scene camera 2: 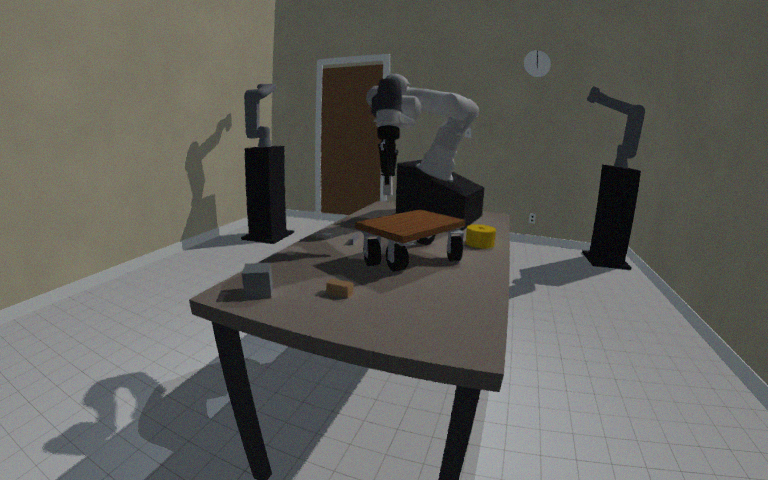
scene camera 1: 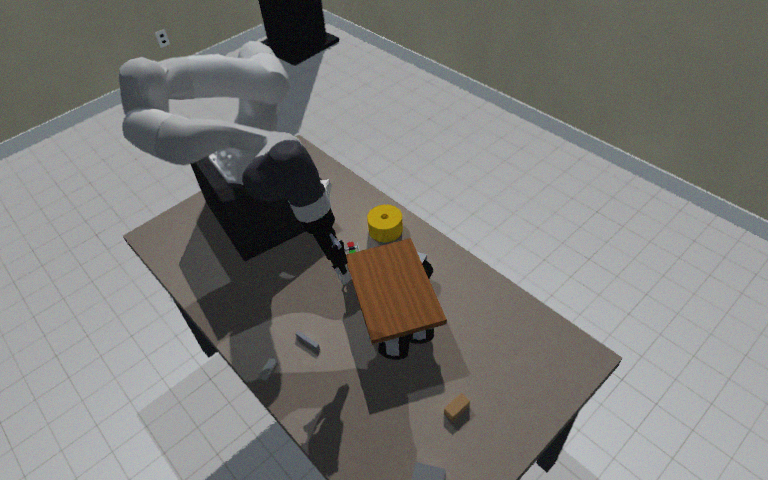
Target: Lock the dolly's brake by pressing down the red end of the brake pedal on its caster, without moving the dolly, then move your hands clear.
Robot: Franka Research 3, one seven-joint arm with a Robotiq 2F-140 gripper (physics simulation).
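The dolly (scene camera 1: 396, 288) (scene camera 2: 410, 224) has a wooden deck and stands upright on black-wheeled casters on the table. A brake pedal shows at its edge nearest the robot base in scene camera 1, with a red end (scene camera 1: 350, 245) and a green part (scene camera 1: 352, 250) beside it. Whether the pedal is tilted down is too small to tell. The pedal is hidden in scene camera 2. My gripper (scene camera 1: 343, 277) (scene camera 2: 387, 191) is shut and empty. It hangs above the table at the robot's side of the dolly, with its fingertips higher than the deck in scene camera 2.
A yellow cylinder (scene camera 1: 385, 224) (scene camera 2: 480, 236) stands close to the dolly's corner near the pedal. An orange block (scene camera 1: 457, 406) (scene camera 2: 339, 288), a grey block (scene camera 1: 429, 470) (scene camera 2: 257, 280) and a small grey bar (scene camera 1: 307, 342) lie on the table (scene camera 1: 526, 362) (scene camera 2: 419, 322).
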